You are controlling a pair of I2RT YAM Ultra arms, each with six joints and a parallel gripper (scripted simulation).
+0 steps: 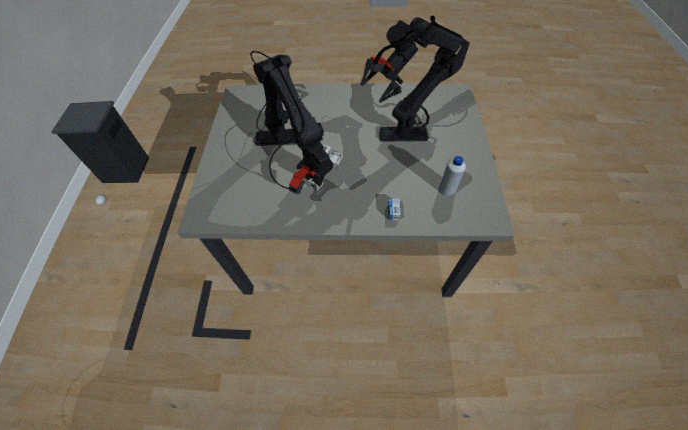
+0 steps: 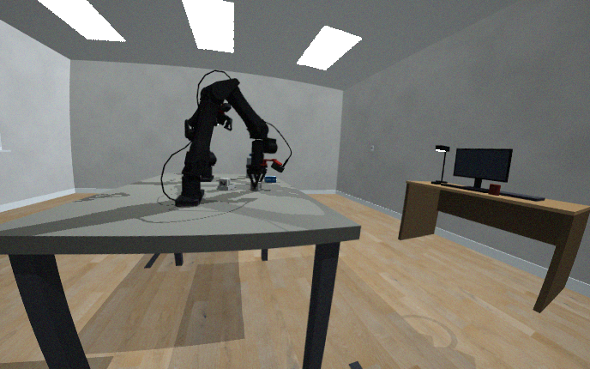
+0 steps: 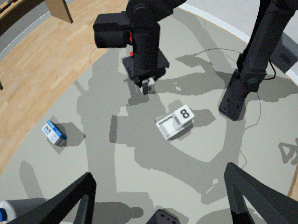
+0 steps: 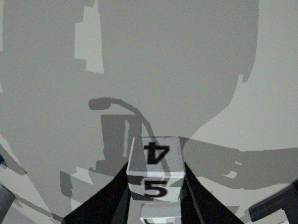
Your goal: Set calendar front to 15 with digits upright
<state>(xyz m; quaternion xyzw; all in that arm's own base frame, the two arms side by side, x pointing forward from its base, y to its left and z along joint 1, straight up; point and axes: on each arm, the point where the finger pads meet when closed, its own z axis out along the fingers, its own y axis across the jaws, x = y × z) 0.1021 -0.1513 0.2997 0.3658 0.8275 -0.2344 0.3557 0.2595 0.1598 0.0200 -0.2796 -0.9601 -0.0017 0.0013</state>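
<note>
My right gripper is now 14 cm past the white digit cube and 3 cm to the right of it. From my right hand the other things lie so: white calendar tray 14 cm behind, 5 cm to the left, 2 cm below.
</note>
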